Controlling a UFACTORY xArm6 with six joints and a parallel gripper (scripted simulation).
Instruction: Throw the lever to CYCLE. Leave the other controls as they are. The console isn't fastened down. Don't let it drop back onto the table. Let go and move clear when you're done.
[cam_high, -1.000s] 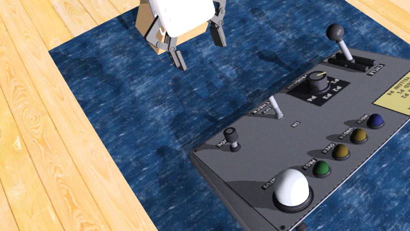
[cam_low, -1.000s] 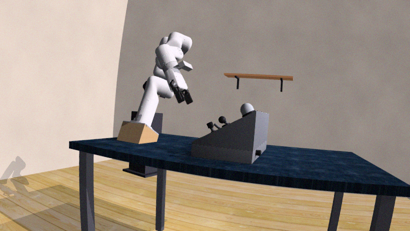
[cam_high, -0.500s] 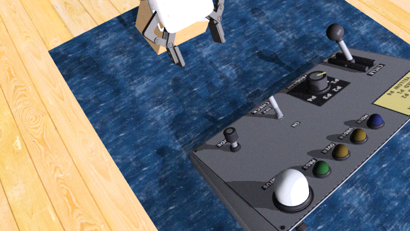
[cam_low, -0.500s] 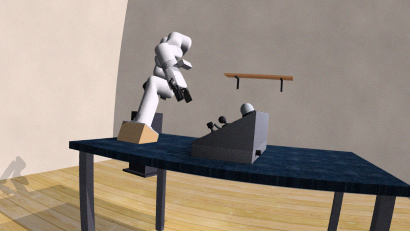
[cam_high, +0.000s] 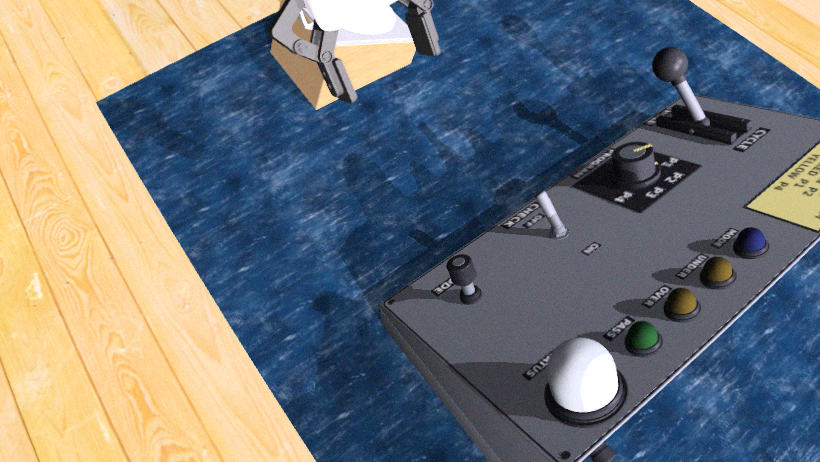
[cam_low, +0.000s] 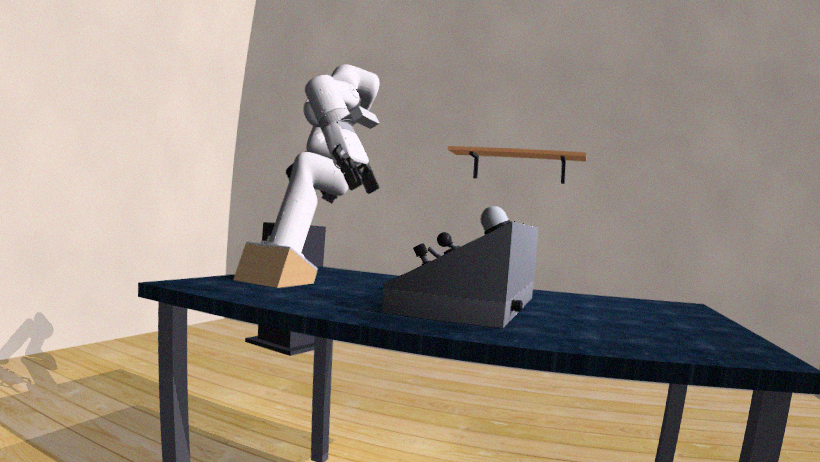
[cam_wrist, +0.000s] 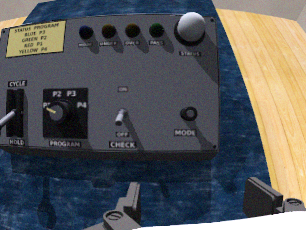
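The lever is 350 mm to the left of my hand, 130 mm below it and 80 mm ahead of it. From my hand the other things lie so: grey sloped console 180 mm to the left, 170 mm ahead, 160 mm below; mode knob 160 mm ahead, 140 mm below; check toggle 140 mm below, 140 mm ahead, 120 mm to the left.
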